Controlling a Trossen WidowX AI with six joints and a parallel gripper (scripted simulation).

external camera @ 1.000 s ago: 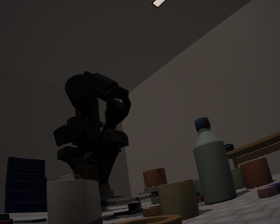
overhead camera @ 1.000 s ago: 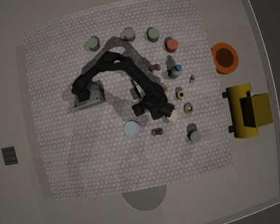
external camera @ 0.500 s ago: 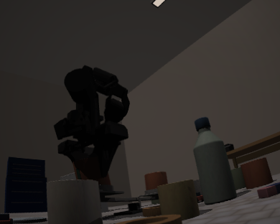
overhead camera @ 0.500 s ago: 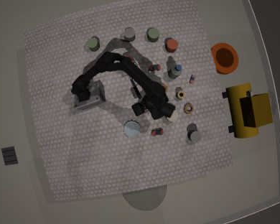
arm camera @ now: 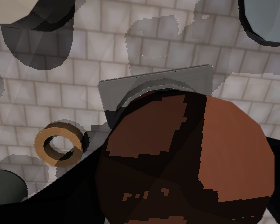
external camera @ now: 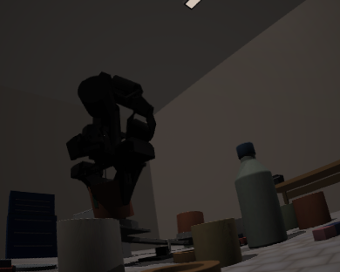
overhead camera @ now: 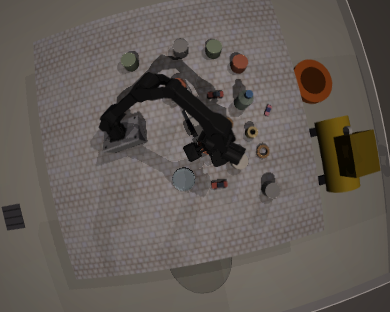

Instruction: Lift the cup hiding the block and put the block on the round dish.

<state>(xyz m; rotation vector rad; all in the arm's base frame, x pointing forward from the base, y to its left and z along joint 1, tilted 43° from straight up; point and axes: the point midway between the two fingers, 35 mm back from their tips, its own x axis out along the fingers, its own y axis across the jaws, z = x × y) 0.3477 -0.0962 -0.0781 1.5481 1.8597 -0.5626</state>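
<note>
Now: the pale blue round dish 130 mm behind my gripper tip, 120 mm to the right of it and 100 mm below it. Also, from my gripper tip: bottle: 200 mm ahead, 150 mm to the left, 10 mm above; then cream cylinder: 120 mm ahead, 80 mm to the right, 70 mm below; then orange cup: 20 mm to the right, 10 mm above.
</note>
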